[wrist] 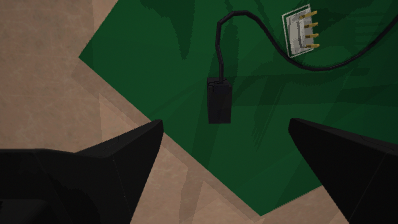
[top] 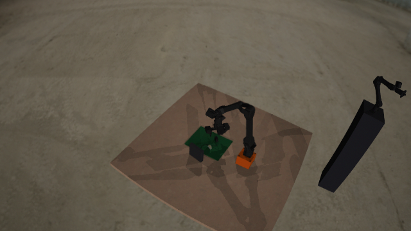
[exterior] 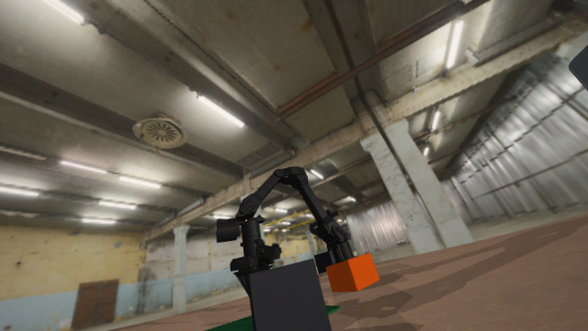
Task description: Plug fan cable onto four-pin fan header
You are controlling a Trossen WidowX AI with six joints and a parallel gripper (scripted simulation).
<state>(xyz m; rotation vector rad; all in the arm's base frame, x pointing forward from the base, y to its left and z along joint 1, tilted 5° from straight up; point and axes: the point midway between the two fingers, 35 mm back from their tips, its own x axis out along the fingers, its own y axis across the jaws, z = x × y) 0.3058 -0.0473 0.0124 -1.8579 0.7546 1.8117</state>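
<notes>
Now: gripper tip 4 cm above the black fan plug and 1 cm past it. From my gripper tip the other things lie so: black fan (23 cm to the left, 3 cm ahead); then green board (7 cm below, 5 cm to the left, 3 cm ahead); then white four-pin header (9 cm to the left, 6 cm below).
</notes>
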